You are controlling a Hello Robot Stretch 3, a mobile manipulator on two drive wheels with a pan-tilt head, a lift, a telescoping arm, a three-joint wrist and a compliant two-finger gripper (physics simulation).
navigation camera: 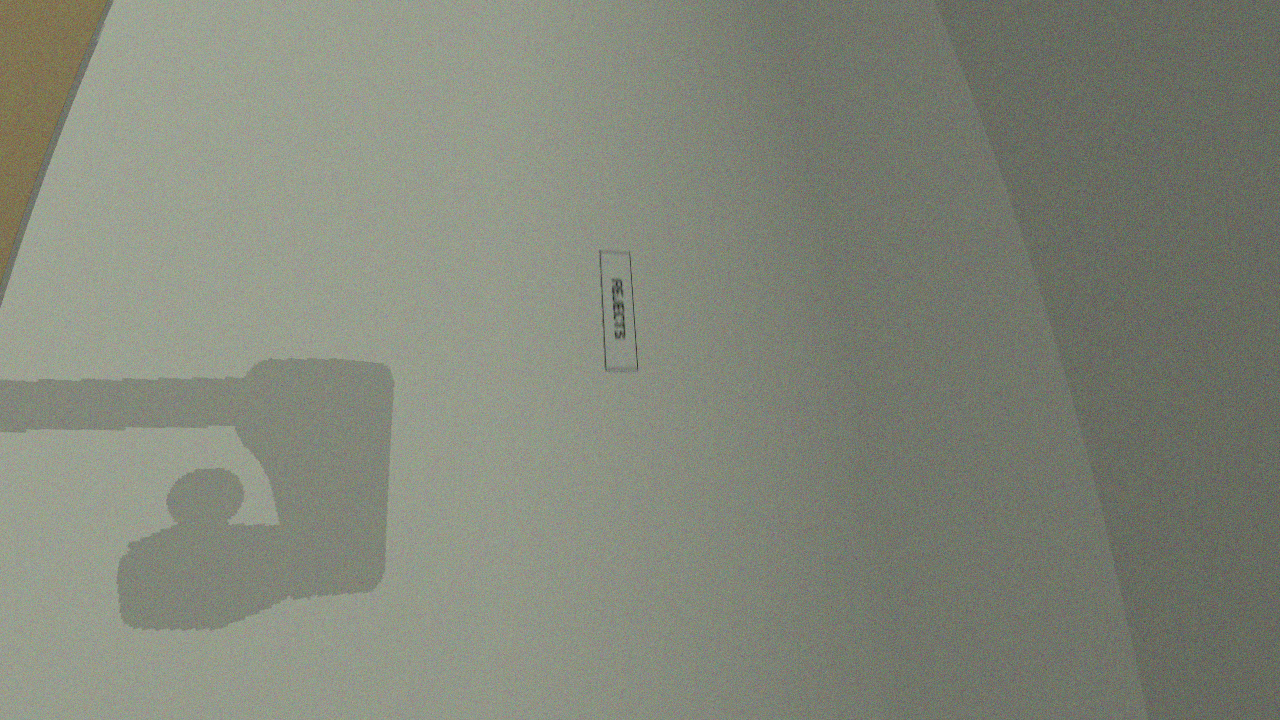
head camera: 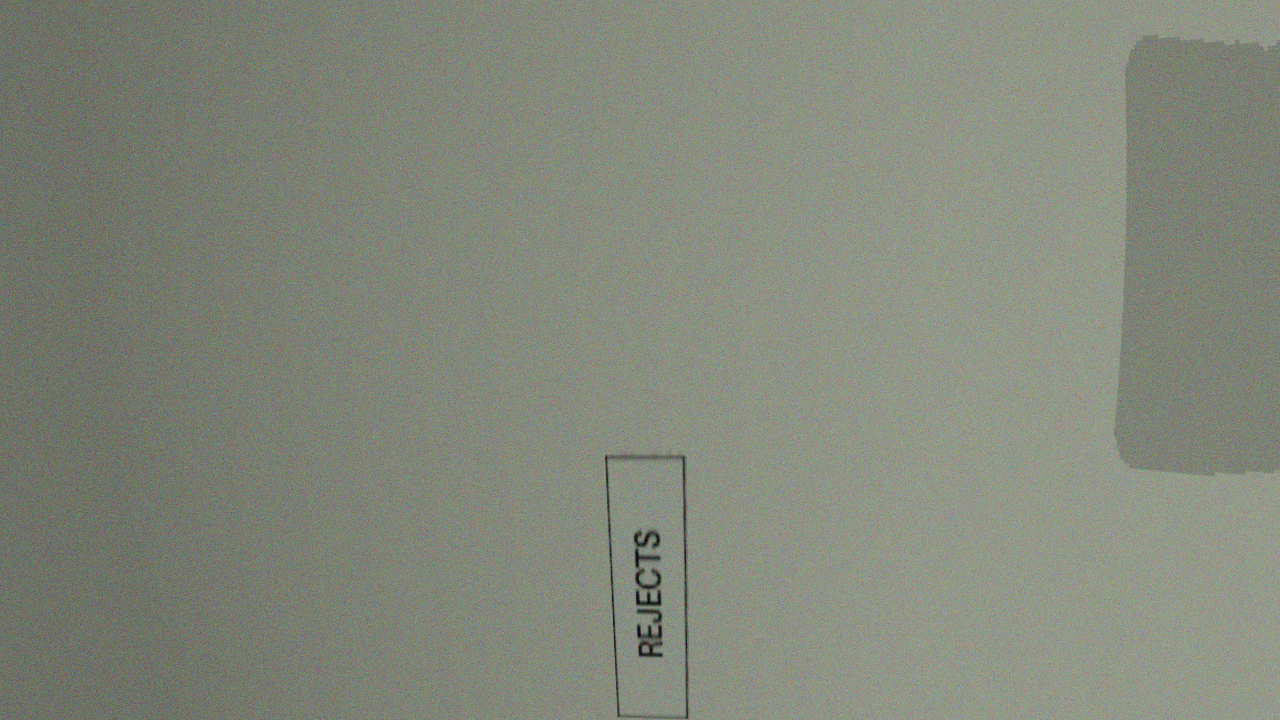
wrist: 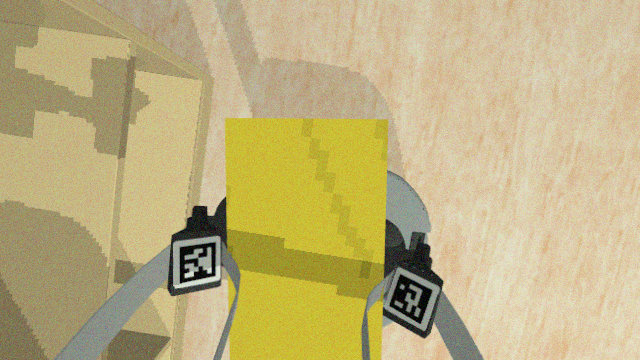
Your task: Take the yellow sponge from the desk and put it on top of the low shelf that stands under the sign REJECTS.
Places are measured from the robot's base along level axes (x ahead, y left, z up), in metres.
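Where they show: gripper, fingertip midpoint: (wrist: pixel 311 231).
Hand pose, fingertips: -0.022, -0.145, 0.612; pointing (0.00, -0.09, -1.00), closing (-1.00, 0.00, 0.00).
Each offset is from my fingertips to the centre of the thing, as dx, dy, dz. Level surfaces: height alone.
The yellow sponge {+0.002, -0.007, +0.029} (wrist: pixel 305 175) is between the two fingertips of my gripper (wrist: pixel 311 231) in the wrist view, with a fingertip against each side. It is held above a pale wood-grained surface. The sign REJECTS {+0.666, +0.442, +0.789} (head camera: pixel 648 586) (navigation camera: pixel 618 309) is on the grey-green wall and shows turned on its side in the head and navigation views. A tan surface {dz -0.001} (navigation camera: pixel 35 98) meets the wall at the upper left of the navigation view. I cannot tell whether it is the low shelf's top. The desk cannot be made out.
A tan wooden unit (wrist: pixel 206 125) with dividers stands at the left of the wrist view, close beside the left finger. A grey rounded thing (wrist: pixel 411 200) shows behind the right finger. Shadows of the robot fall on the wall (head camera: pixel 850 268) (navigation camera: pixel 501 537).
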